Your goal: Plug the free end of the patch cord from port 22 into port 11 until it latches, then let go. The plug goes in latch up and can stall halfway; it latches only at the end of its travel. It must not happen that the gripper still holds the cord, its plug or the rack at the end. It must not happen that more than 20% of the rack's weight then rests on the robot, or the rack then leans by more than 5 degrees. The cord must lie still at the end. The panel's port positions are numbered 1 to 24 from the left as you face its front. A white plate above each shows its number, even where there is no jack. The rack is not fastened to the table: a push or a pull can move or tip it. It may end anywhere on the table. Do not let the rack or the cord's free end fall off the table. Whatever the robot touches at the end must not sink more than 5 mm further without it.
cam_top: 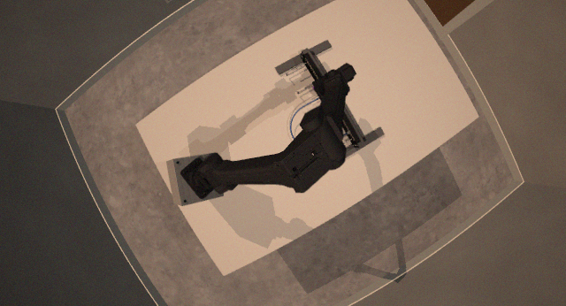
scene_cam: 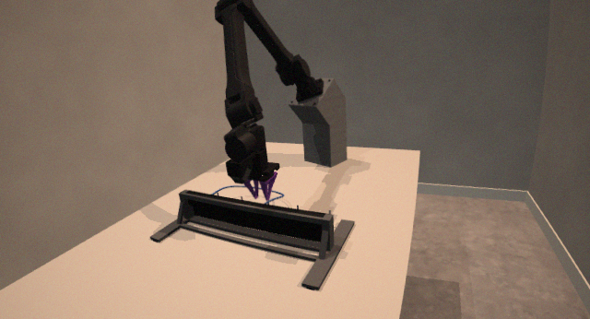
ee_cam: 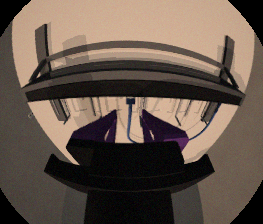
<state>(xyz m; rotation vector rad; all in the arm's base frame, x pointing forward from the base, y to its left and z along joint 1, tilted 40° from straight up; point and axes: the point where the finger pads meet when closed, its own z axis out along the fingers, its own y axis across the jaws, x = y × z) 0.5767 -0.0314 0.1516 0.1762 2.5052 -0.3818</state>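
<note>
Now: hand 30 mm above the plug, 20 mm short of it and 10 mm to the left of it.
</note>
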